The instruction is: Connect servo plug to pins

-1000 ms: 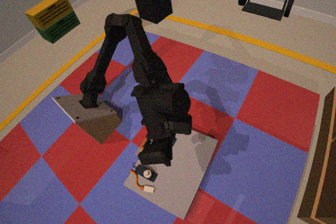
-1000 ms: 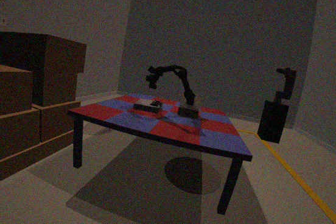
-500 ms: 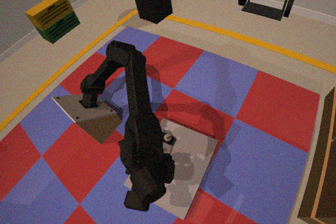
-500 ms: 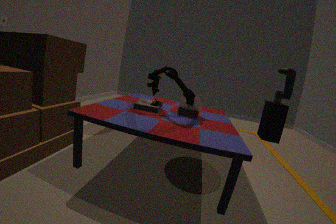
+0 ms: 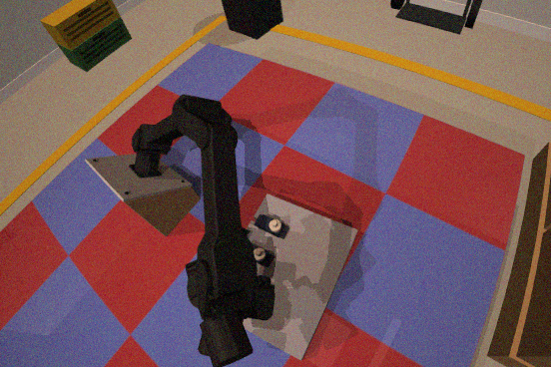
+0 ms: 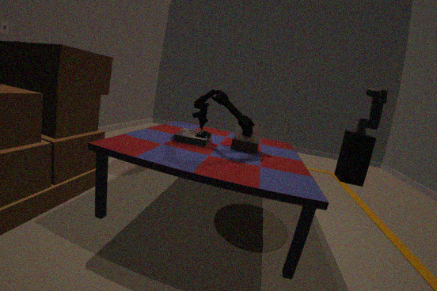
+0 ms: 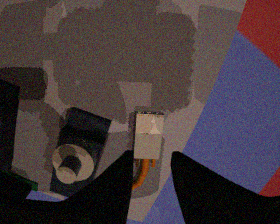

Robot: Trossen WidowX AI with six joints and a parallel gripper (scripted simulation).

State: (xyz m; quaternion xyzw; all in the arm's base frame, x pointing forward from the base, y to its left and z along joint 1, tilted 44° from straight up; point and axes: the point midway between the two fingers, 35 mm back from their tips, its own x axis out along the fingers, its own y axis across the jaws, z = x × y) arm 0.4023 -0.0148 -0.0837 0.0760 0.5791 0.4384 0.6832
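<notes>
Now: gripper tip 110 mm to the right of the servo, 60 mm past it and 30 mm above it. From my gripper tip the other things lie so: grey holder plate 130 mm to the left, 50 mm below, 40 mm ahead.
</notes>
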